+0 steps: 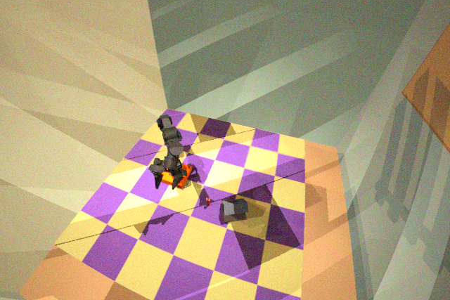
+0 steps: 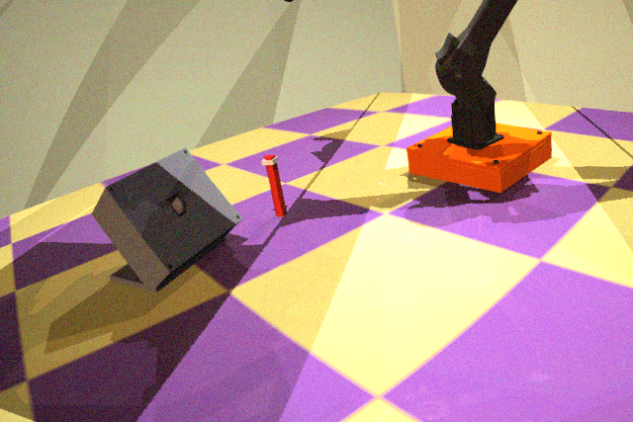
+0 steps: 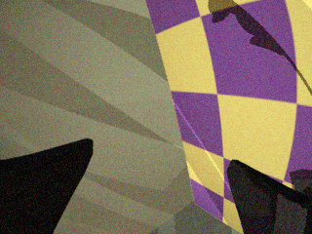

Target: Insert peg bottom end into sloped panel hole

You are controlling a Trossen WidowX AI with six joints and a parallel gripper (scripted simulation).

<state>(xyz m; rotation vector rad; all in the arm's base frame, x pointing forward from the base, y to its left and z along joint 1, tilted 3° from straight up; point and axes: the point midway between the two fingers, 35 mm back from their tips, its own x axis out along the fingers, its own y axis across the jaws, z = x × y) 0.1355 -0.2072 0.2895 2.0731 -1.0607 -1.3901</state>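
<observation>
Now: gripper tip 13 cm short of the red peg, 14 cm to the right of it and 26 cm above it. From my gripper tip the other things lie so: grey sloped panel: 28 cm ahead, 18 cm to the left, 25 cm below.
</observation>
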